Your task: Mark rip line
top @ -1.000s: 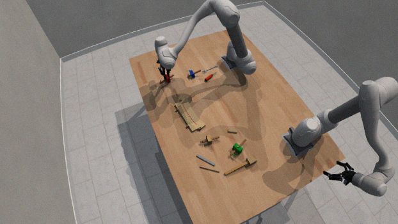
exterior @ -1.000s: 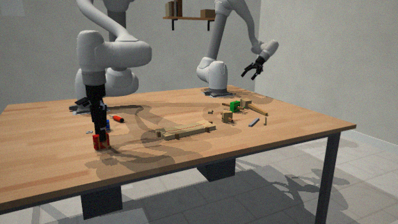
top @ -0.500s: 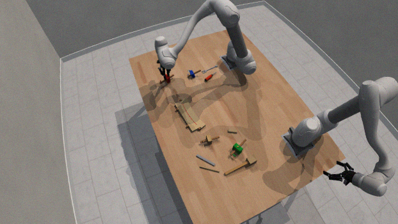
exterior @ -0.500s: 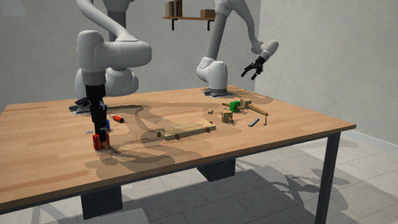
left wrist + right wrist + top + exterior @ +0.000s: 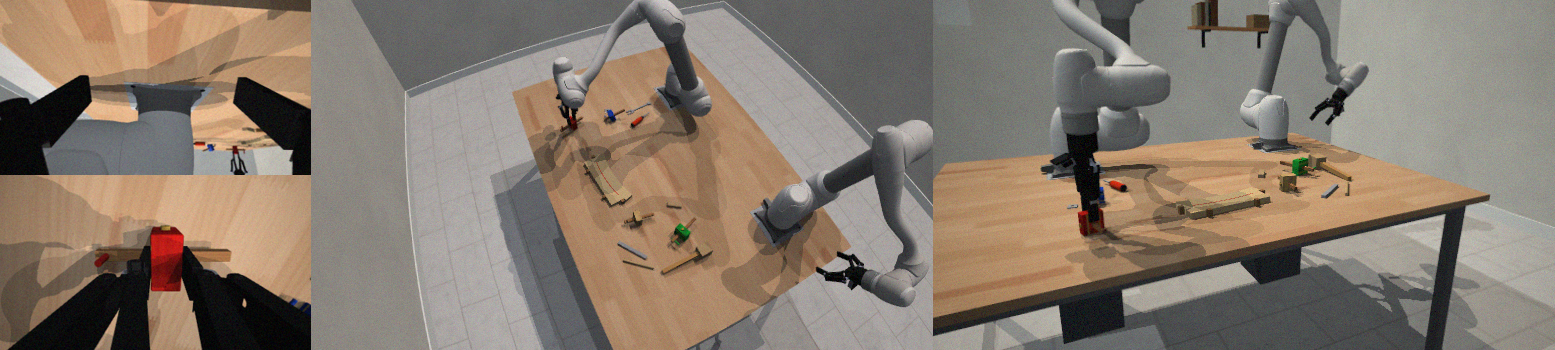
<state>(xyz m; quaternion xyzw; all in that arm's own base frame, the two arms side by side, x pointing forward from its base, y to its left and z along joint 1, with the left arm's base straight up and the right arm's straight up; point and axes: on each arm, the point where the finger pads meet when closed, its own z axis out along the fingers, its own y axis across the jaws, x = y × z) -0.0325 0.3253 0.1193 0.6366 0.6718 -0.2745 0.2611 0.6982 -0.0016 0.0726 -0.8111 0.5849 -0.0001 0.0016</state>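
Right now my right hand is 40 mm above the red pencil gauge, 20 mm short of it and 10 mm to the left of it. From my right hand the other things lie so: wrench: 420 mm behind, 70 mm below, 40 mm to the left; red-handled screwdriver: 380 mm behind, 140 mm to the left, 60 mm below; blue gauge: 240 mm behind, 60 mm below, 50 mm to the left.
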